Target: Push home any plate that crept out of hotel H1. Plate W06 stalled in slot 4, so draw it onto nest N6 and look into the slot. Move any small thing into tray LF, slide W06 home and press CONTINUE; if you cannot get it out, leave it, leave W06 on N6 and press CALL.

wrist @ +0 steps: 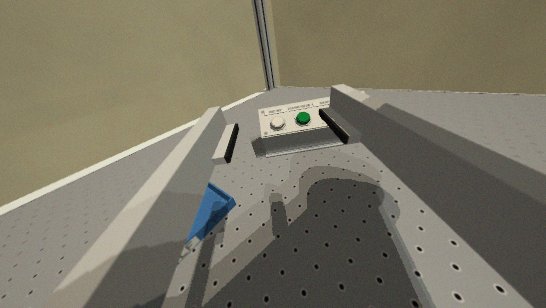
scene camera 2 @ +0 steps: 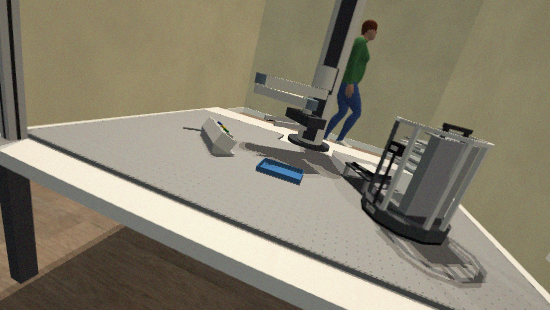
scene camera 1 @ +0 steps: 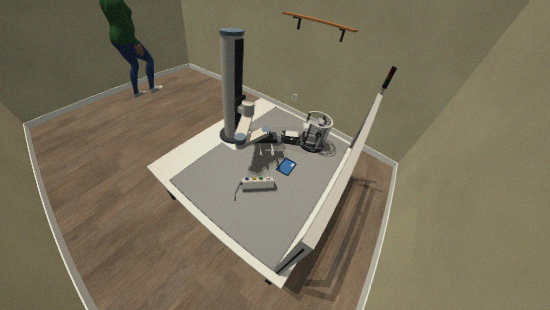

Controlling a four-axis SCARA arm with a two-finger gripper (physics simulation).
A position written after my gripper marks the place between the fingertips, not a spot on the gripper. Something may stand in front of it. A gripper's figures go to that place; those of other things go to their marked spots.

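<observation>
Button box (wrist: pixel 304 130), 28 cm from the lens. Blue tray (wrist: pixel 216 204), 25 cm from the lens. My gripper (wrist: pixel 276 109), 12 cm from the lens.
</observation>
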